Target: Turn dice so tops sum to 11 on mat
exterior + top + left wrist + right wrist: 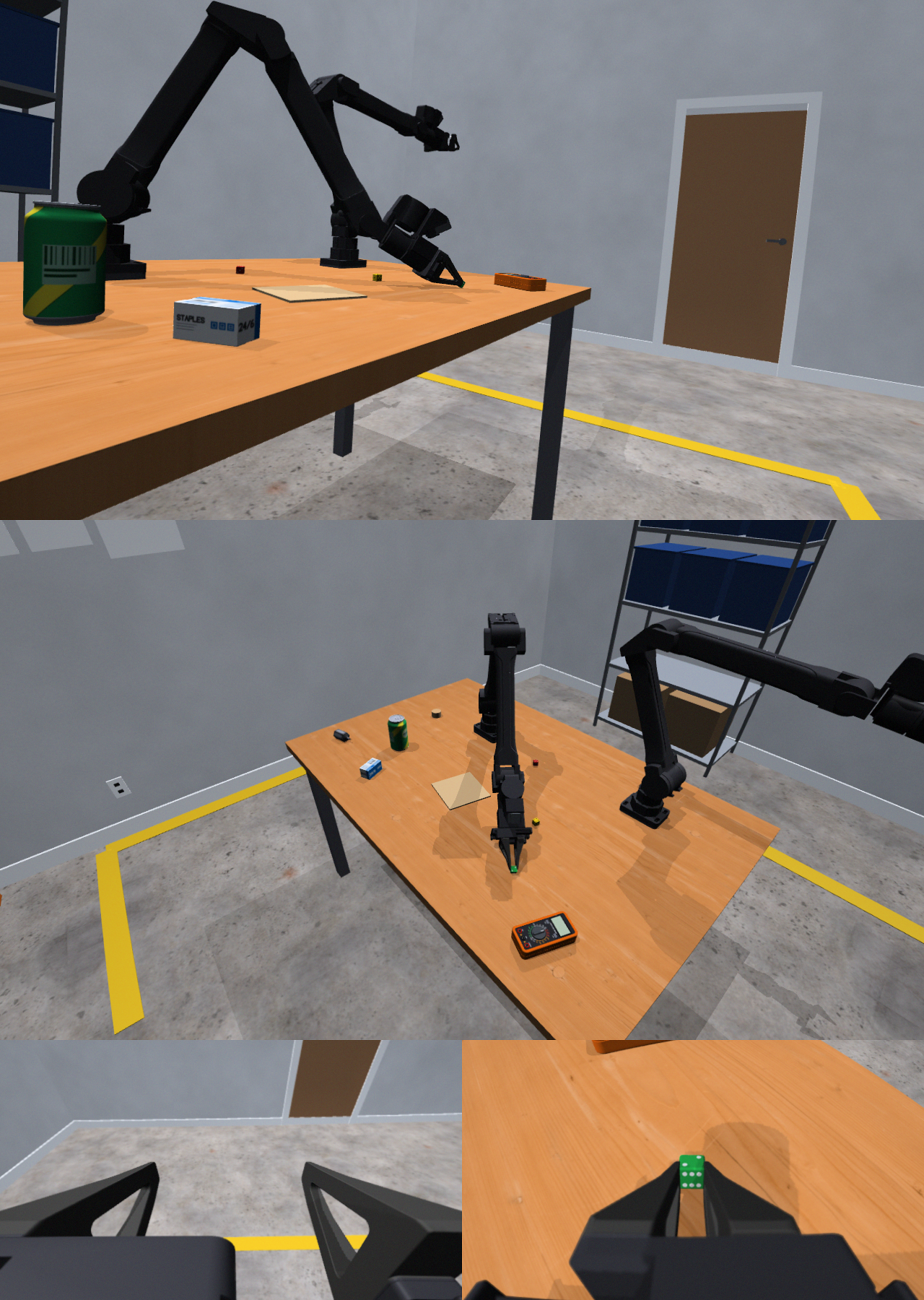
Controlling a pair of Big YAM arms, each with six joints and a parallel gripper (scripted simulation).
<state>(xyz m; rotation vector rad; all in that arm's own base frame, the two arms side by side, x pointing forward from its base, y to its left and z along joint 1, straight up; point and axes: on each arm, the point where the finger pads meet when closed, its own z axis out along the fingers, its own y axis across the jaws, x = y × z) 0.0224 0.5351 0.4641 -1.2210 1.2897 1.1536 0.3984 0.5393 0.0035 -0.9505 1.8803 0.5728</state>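
My right gripper is now right at the green die. From my right hand the other things lie so: yellow die: 170 mm behind, 70 mm to the right, 10 mm below; then tan mat: 120 mm behind, 330 mm to the right, 10 mm below; then red die: 400 mm behind, 250 mm to the right, 10 mm below.
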